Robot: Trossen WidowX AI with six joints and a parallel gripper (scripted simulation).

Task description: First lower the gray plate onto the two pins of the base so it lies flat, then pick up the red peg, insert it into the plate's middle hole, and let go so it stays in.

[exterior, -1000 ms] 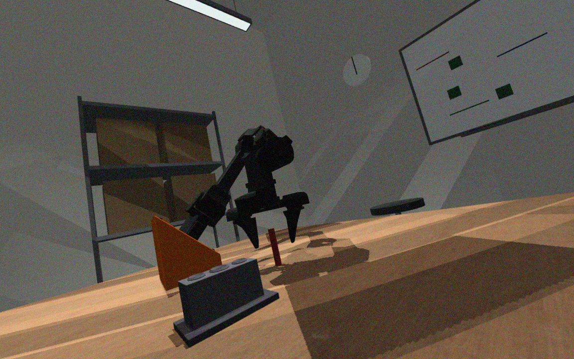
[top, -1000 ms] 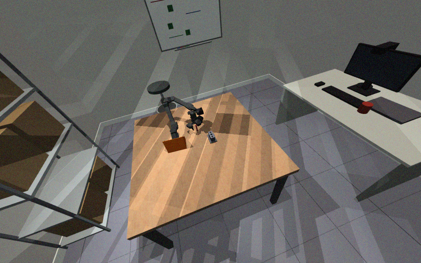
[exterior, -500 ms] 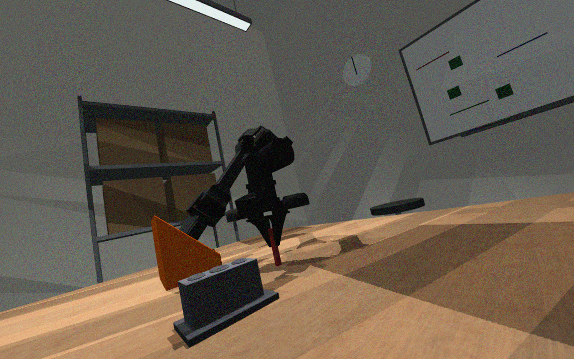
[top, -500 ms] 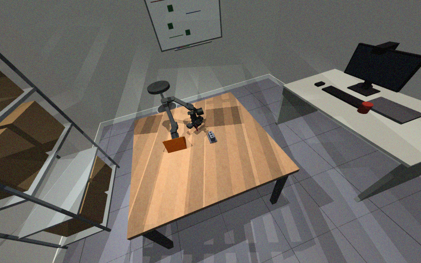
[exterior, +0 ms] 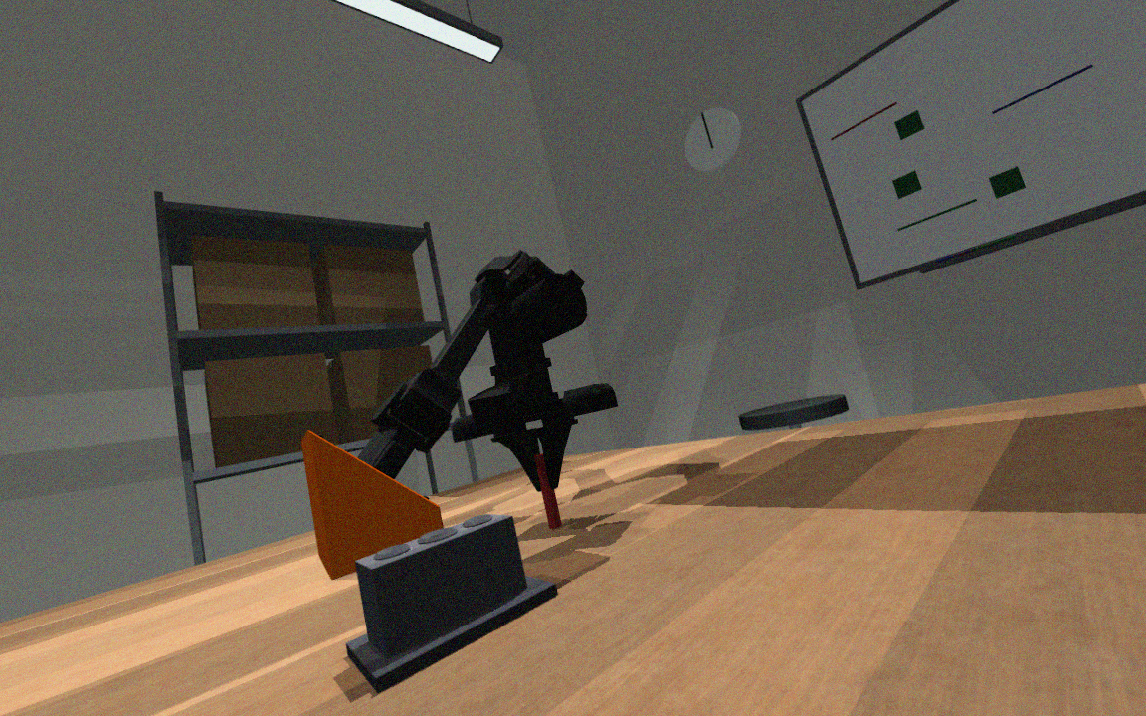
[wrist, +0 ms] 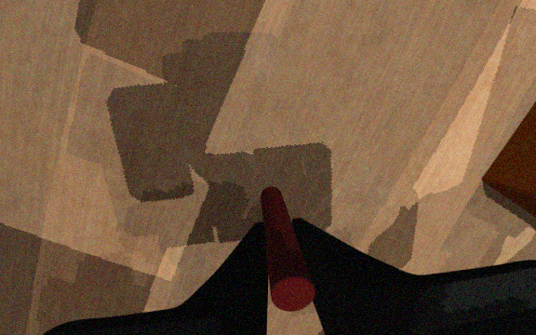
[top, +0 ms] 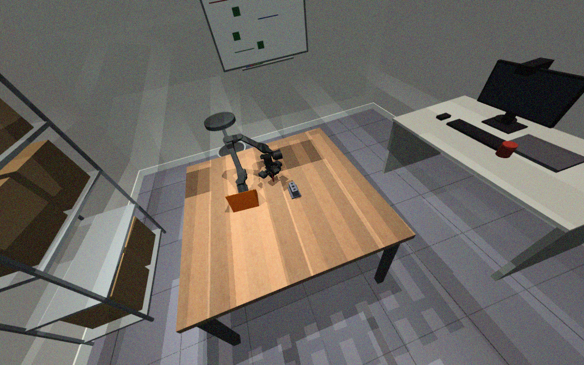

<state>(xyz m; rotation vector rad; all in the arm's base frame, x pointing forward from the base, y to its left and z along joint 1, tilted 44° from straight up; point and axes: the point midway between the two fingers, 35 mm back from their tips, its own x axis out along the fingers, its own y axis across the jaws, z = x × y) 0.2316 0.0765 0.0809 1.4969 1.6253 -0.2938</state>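
The gray plate lies 17 cm to the right of my gripper tip and 11 cm ahead of it. From my gripper tip the other things lie so: base: 17 cm to the right, 11 cm ahead, 3 cm below; red peg: right at my gripper tip.
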